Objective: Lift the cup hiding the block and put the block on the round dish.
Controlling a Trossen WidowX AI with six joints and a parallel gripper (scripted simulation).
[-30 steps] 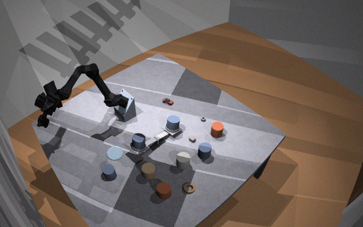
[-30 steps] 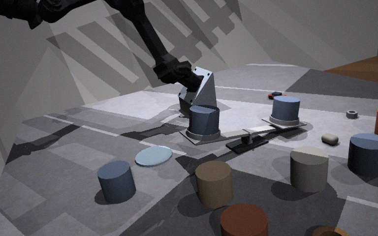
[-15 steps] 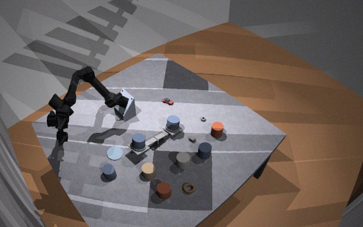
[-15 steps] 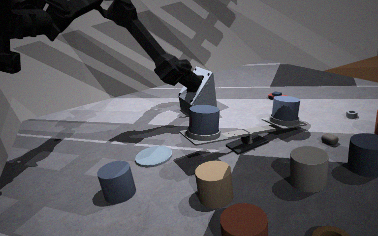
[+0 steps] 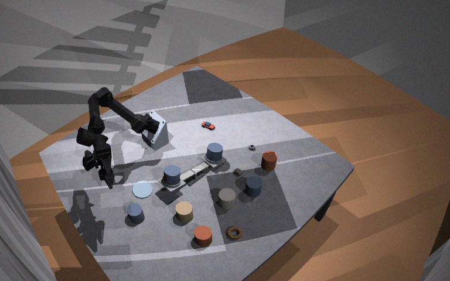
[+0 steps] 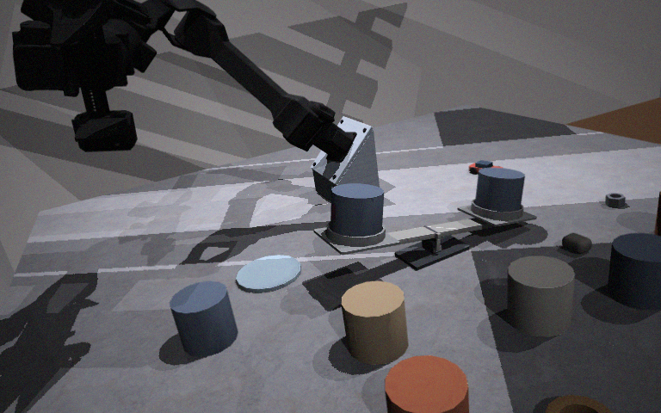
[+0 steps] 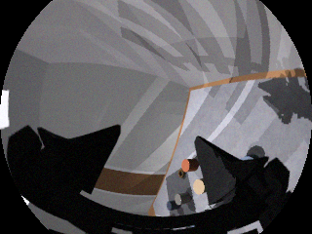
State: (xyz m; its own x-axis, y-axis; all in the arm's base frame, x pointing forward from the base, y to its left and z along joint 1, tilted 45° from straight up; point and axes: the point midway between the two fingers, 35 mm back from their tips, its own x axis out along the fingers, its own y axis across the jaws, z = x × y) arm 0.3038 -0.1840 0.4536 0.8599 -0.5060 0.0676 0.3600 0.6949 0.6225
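My gripper tip is 55 cm to the right of the grey block, 29 cm above it and 2 cm short of it. The rest, counted from my gripper tip: white cup (40 cm to the left, 29 cm below, 20 cm ahead); then round light-blue dish (33 cm below, 20 cm to the left, 12 cm behind); then tan cup (29 cm below, 21 cm to the left, 13 cm ahead).
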